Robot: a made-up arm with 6 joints.
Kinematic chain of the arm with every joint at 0, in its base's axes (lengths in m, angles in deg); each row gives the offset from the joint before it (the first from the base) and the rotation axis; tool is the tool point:
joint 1: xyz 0 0 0.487 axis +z
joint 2: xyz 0 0 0 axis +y
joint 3: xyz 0 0 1.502 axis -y
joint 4: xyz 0 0 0 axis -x
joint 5: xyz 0.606 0 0 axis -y
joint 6: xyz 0 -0.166 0 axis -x
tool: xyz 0 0 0
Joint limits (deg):
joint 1: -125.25..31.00
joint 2: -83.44..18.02
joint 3: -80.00..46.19
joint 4: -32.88..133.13
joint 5: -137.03..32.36
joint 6: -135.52..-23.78
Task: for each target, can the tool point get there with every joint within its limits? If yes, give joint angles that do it. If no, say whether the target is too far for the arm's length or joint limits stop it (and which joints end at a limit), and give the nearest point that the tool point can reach.
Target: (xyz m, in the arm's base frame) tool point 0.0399 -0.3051 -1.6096
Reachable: no: joint limits stop it (at a limit: joint 1, joint 2, joint 3, joint 4) | nearest point -0.6841 -0.5737 0.6050 | short by 2.345 m
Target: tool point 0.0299 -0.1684 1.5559
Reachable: yes | joints -31.52 -14.00 -63.07 39.59 -47.92 -106.71
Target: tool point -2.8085 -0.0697 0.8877
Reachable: no: too far | nearest point -2.0059 -0.0498 1.0194 | short by 0.814 m
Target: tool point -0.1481 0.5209 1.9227
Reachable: yes | joints -86.99 -43.64 -19.87 43.45 -117.00 -79.43
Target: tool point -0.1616 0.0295 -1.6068
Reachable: no: joint limits stop it (at a limit: joint 2, joint 3, joint 4) | nearest point -0.8783 0.1603 0.6050 | short by 2.329 m
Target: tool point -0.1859 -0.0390 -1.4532
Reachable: no: joint limits stop it (at a limit: joint 2, joint 3, joint 4) | nearest point -0.8738 -0.1833 0.6050 | short by 2.175 m
